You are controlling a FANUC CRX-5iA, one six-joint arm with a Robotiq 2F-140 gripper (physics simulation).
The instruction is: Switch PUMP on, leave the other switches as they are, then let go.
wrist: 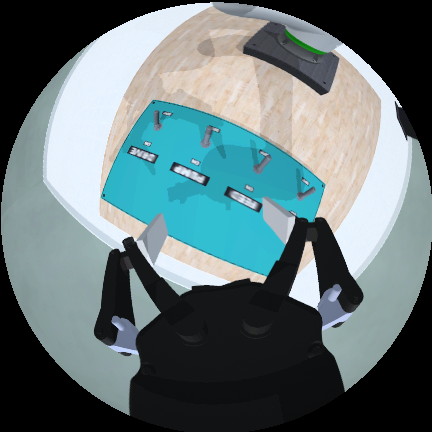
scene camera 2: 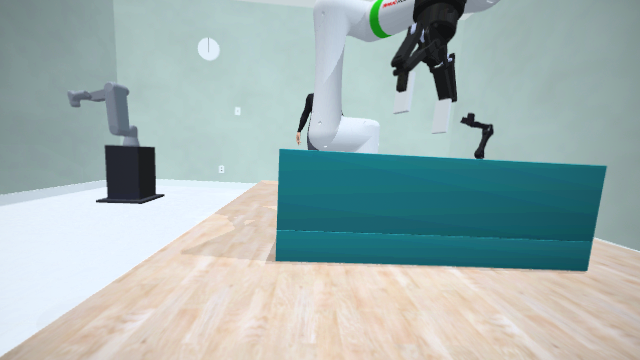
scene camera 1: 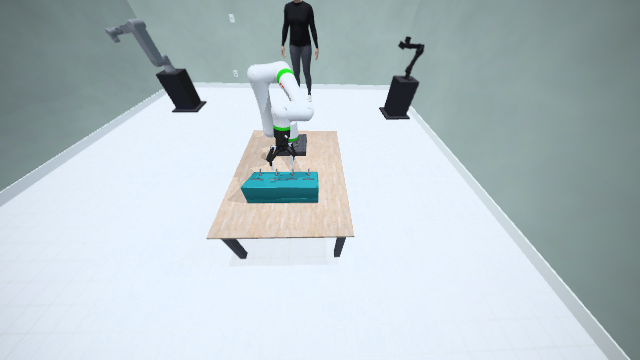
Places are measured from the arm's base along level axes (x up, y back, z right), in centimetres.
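Pixels of known places: gripper, between the fingertips: [wrist: 213,215] [scene camera 2: 421,123] [scene camera 1: 282,167]; arm's base, origin of its link: [wrist: 300,47] [scene camera 1: 292,142].
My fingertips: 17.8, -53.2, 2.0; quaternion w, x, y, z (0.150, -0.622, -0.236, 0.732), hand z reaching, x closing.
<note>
Ahead of a thing's pixels: the offset from my fingertips to its middle, as dx, dy, dz. Level surfaces: height alone.
A teal switch box {-17.3, -0.3, +1.1} [scene camera 1: 280,194] [scene camera 2: 440,200] [wrist: 210,220] stands on the table, with several grey levers in a row on top. The PUMP label {-11.5, +0.4, +7.1} [wrist: 190,173] is second from the left in the wrist view. The PUMP lever {-12.4, +8.6, +6.8} [wrist: 207,136] [scene camera 1: 276,172] leans away from its label, towards the arm's base. The other levers, such as the leftmost lever {-12.4, +9.0, +18.8} [wrist: 157,120] and the third lever {-12.4, +8.3, -5.2} [wrist: 261,163], lean to that same side. My gripper [scene camera 1: 282,164] [scene camera 2: 422,119] [wrist: 213,215] is open and empty, above the box and touching no lever. Its right finger hides the rightmost label in the wrist view.
The wooden table {dx -23.5} [scene camera 1: 285,220] [scene camera 2: 280,310] carries the box and the arm's dark base plate [scene camera 1: 301,145] [wrist: 265,52] behind it. A grey arm on a pedestal [scene camera 1: 181,92] [scene camera 2: 130,172], a black arm on a pedestal [scene camera 1: 401,97] and a person [scene camera 1: 299,25] stand beyond the table.
</note>
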